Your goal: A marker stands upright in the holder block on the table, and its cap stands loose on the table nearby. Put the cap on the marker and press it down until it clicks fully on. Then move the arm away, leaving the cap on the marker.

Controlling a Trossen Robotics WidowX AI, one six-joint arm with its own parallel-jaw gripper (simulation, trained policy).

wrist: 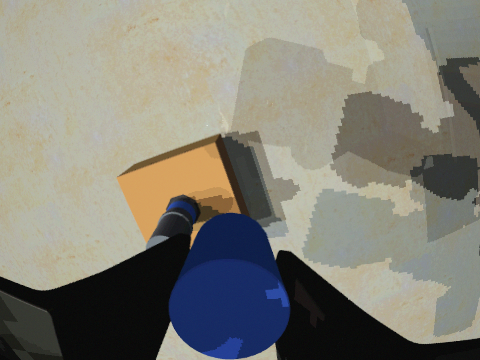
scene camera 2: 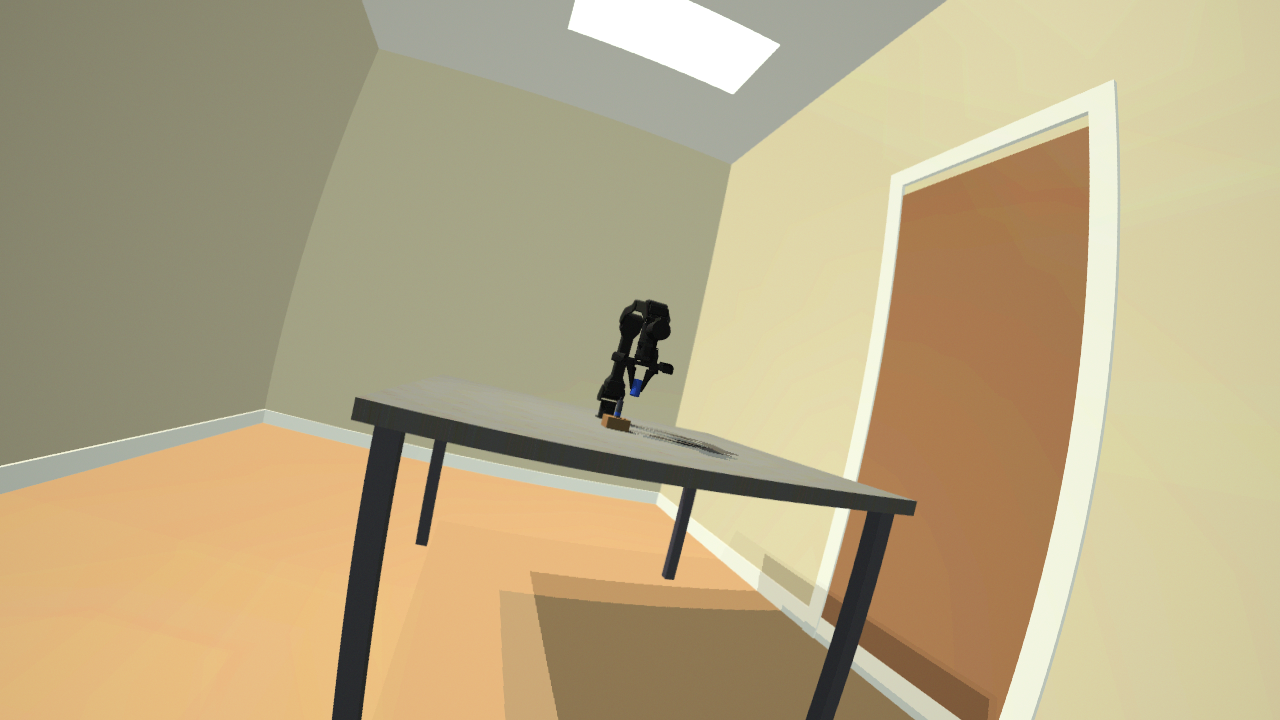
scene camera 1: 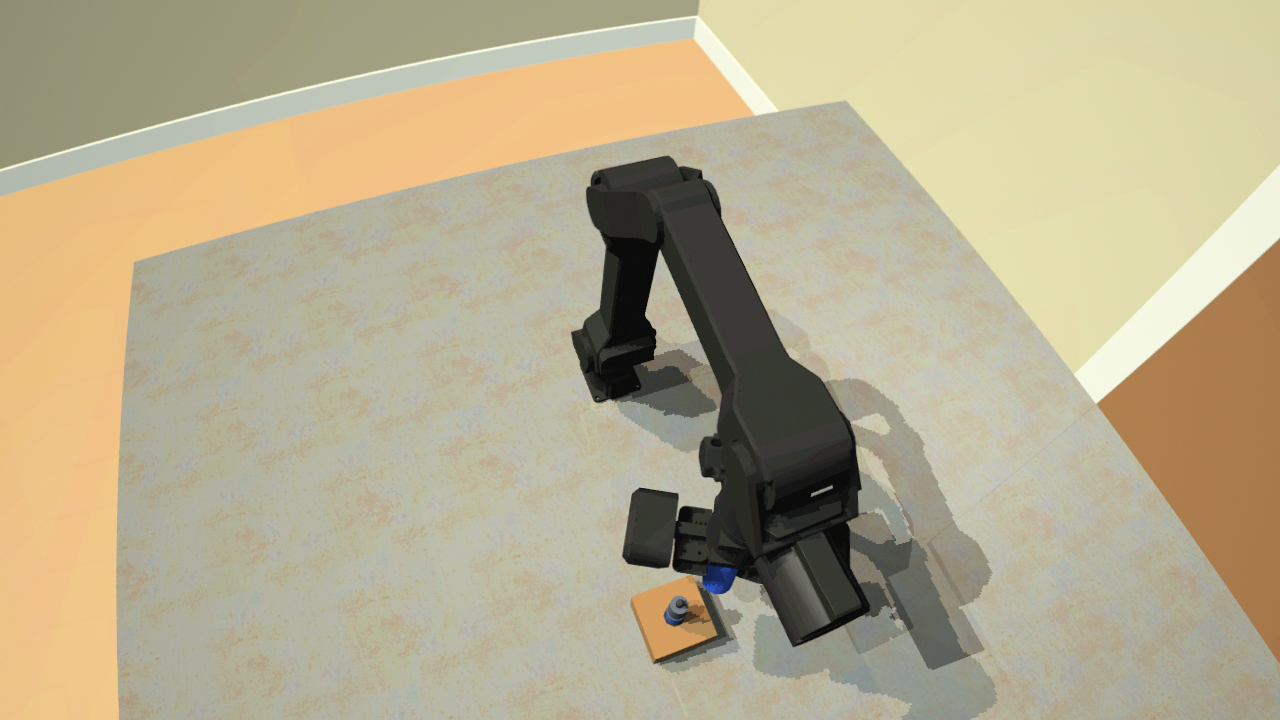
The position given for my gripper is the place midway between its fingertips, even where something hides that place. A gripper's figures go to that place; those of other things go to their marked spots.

Scene:
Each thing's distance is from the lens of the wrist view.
my gripper point(wrist: 232, 255): 10 cm
blue cap point(wrist: 229, 292): 7 cm
holder block point(wrist: 216, 139): 20 cm
The marked spots on the holder block and the blue cap are 13 cm apart.

